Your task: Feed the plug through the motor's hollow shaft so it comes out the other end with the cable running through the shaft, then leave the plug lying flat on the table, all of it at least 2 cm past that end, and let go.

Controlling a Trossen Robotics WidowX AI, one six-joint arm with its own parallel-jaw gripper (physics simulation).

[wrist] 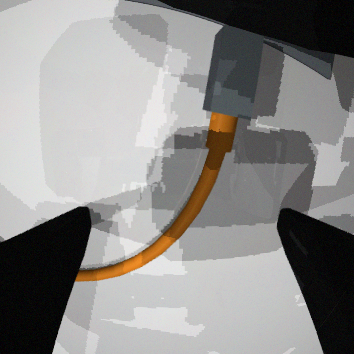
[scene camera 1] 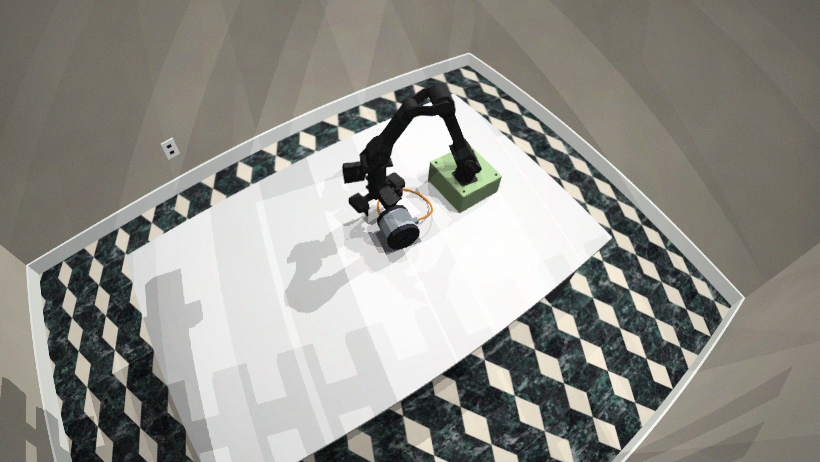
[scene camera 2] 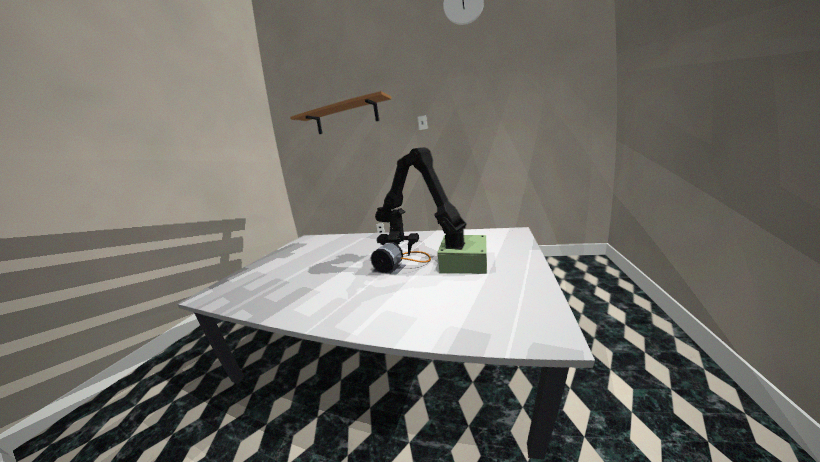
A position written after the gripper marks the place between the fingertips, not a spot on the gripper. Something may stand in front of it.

In view: the gripper (scene camera 1: 377, 209) and a grey plug (wrist: 234, 66).
The gripper is seen too in the wrist view (wrist: 187, 219).
